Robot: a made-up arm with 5 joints.
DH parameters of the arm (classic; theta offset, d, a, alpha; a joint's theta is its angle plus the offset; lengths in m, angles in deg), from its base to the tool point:
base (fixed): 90 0.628 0.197 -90
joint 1: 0 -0.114 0.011 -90
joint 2: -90 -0.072 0.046 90
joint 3: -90 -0.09 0.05 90
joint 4: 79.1 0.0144 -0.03 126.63
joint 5: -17.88 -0.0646 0.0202 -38
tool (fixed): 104.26 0.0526 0 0
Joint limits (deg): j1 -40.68..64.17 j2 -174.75..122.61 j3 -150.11..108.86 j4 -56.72..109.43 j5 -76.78..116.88
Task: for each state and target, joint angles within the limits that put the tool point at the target. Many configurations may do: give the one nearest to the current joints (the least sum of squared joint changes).
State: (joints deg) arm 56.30 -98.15 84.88 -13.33 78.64
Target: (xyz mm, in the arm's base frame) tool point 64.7 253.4 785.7
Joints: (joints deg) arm 60.79 -134.13 87.71 -43.88 82.92
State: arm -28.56 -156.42 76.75 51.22 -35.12
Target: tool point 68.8 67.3 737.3
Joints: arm -14.47 -120.16 66.04 53.09 5.35
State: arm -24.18 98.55 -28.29 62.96 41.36
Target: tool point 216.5 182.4 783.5
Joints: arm -9.55 85.86 4.05 71.12 52.78
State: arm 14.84 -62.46 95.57 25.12 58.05
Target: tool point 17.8 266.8 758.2
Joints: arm 56.42 -88.14 79.18 20.33 5.20
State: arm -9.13 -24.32 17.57 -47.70 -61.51
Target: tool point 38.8 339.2 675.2
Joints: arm 43.59 -12.49 47.38 -56.72 -28.41
